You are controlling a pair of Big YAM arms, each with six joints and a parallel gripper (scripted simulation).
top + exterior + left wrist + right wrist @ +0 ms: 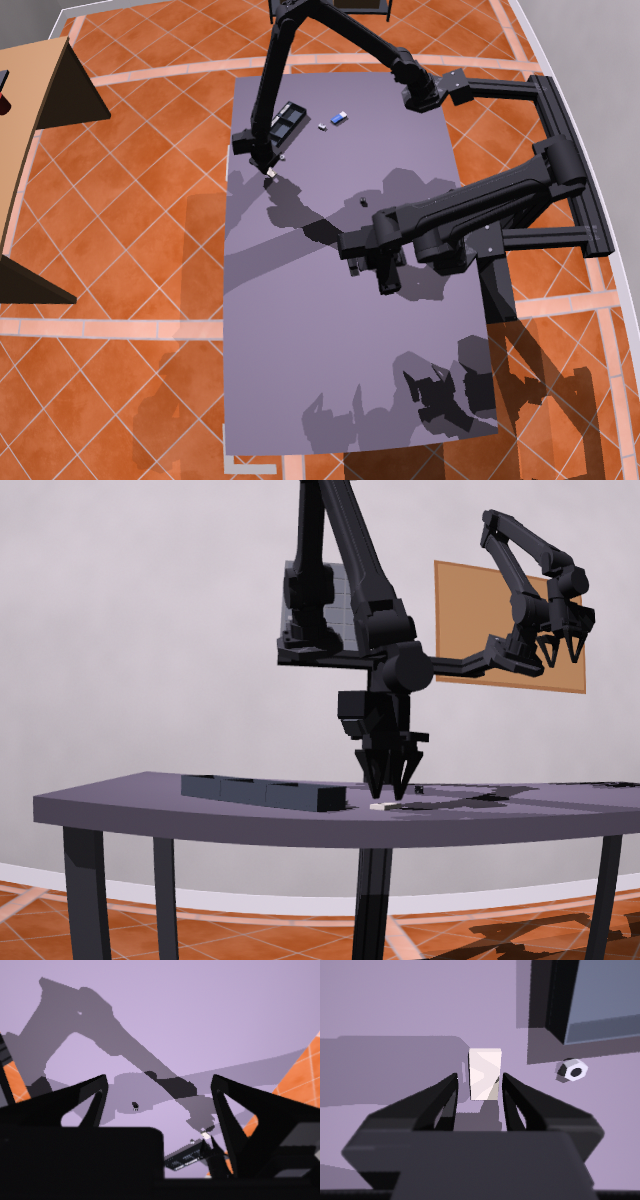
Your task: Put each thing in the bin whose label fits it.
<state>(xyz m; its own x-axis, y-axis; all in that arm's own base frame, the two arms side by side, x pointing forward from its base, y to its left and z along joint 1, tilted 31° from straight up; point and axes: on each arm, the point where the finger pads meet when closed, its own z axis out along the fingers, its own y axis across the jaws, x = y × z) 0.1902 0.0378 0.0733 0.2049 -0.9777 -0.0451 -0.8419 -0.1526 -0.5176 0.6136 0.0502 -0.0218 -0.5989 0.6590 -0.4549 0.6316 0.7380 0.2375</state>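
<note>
My right hand is 10 mm past the white card and 20 mm above it. From my right hand the other things lie so: bin row: 30 mm behind, 190 mm to the right, 10 mm below.
</note>
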